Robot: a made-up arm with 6 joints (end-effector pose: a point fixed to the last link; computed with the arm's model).
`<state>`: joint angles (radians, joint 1 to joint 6).
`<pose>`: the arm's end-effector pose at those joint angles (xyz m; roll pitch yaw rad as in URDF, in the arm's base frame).
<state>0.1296 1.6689 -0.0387 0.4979 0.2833 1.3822</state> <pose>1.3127 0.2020 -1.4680 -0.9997 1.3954 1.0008</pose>
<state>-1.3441 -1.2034 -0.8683 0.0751 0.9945 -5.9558</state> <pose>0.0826 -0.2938 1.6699 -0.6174 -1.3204 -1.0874</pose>
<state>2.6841 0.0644 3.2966 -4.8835 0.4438 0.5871</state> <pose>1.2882 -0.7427 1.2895 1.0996 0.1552 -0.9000</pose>
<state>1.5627 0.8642 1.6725 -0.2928 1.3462 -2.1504</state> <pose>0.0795 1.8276 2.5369 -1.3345 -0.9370 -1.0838</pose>
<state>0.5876 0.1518 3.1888 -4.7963 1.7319 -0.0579</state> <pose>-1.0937 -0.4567 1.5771 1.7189 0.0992 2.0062</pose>
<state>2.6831 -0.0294 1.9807 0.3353 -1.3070 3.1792</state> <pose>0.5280 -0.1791 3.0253 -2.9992 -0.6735 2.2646</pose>
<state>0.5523 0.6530 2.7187 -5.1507 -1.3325 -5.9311</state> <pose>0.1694 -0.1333 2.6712 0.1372 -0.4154 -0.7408</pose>
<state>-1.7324 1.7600 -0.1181 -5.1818 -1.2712 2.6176</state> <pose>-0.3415 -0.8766 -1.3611 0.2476 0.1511 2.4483</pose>
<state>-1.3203 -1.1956 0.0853 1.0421 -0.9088 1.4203</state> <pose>-0.3221 0.6271 2.3855 -1.7047 -0.4953 -2.2056</pose>
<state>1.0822 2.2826 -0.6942 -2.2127 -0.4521 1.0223</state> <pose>-0.3405 -0.4691 -0.9553 -2.0662 0.4176 -2.4522</pose>
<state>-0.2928 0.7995 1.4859 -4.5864 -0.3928 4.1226</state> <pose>2.0682 -0.7147 2.4369 0.7863 -0.6722 -0.7995</pose>
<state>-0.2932 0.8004 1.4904 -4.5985 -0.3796 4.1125</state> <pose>2.0670 -0.7125 2.4400 0.7988 -0.6735 -0.7836</pose>
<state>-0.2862 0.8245 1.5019 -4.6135 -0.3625 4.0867</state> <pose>2.1094 -0.7054 2.4025 0.8172 -0.6603 -0.7494</pose>
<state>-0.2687 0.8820 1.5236 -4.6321 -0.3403 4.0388</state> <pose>2.2113 -0.6883 2.3035 0.8462 -0.6256 -0.6916</pose>
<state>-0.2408 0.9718 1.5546 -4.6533 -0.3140 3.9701</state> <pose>2.3626 -0.6532 2.1369 0.8889 -0.5689 -0.6155</pose>
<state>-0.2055 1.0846 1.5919 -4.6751 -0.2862 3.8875</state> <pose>2.5348 -0.5946 1.9121 0.9455 -0.4953 -0.5319</pose>
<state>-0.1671 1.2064 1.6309 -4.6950 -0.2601 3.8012</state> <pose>2.6950 -0.5145 1.6528 1.0103 -0.4138 -0.4518</pose>
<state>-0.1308 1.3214 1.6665 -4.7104 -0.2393 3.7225</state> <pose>2.8190 -0.4258 1.3945 1.0730 -0.3353 -0.3845</pose>
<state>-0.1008 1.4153 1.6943 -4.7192 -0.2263 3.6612</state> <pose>2.8994 -0.3451 1.1752 1.1220 -0.2702 -0.3358</pose>
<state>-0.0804 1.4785 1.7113 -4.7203 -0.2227 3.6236</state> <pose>2.9428 -0.2881 1.0223 1.1488 -0.2252 -0.3090</pose>
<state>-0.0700 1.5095 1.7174 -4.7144 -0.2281 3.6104</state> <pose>2.9613 -0.2598 0.9433 1.1516 -0.2020 -0.3029</pose>
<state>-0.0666 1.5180 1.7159 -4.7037 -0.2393 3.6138</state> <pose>2.9669 -0.2525 0.9168 1.1377 -0.1942 -0.3106</pose>
